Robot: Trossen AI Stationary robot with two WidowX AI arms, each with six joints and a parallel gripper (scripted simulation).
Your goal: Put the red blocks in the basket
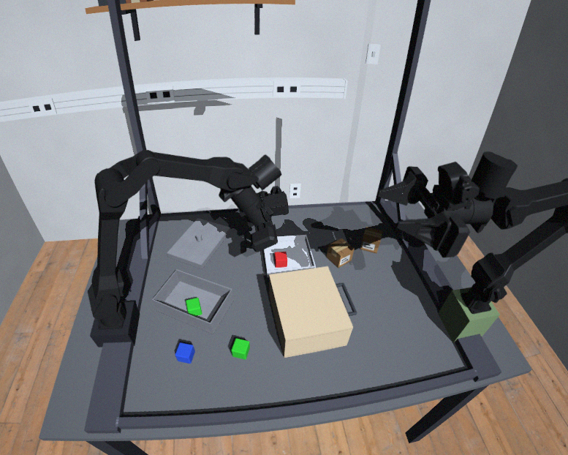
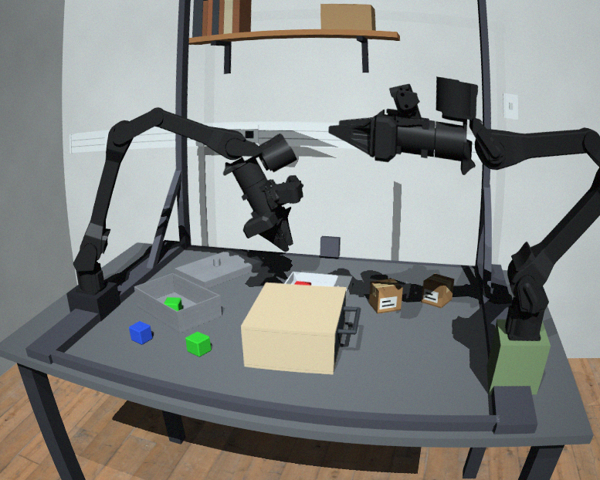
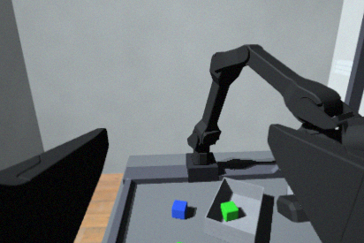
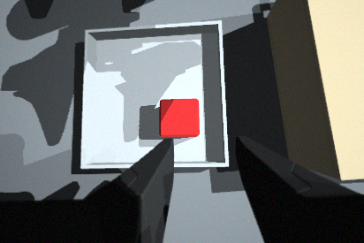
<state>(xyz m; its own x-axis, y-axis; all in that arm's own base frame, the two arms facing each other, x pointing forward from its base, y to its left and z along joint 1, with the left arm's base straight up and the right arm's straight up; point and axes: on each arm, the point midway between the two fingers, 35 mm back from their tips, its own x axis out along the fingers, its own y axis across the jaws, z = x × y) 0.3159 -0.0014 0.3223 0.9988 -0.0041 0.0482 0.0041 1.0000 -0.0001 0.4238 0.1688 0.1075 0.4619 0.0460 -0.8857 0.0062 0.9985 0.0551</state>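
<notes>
Now: right hand 12 cm past the grey lid, 23 cm to the left of it and 15 cm above it. From my right hand the other things lie so: white basket: 6 cm behind, 6 cm to the left, 15 cm below; drawer: 17 cm ahead, 12 cm to the left, 13 cm below; light wooden cabinet: 17 cm ahead, 9 cm to the left, 12 cm below.
</notes>
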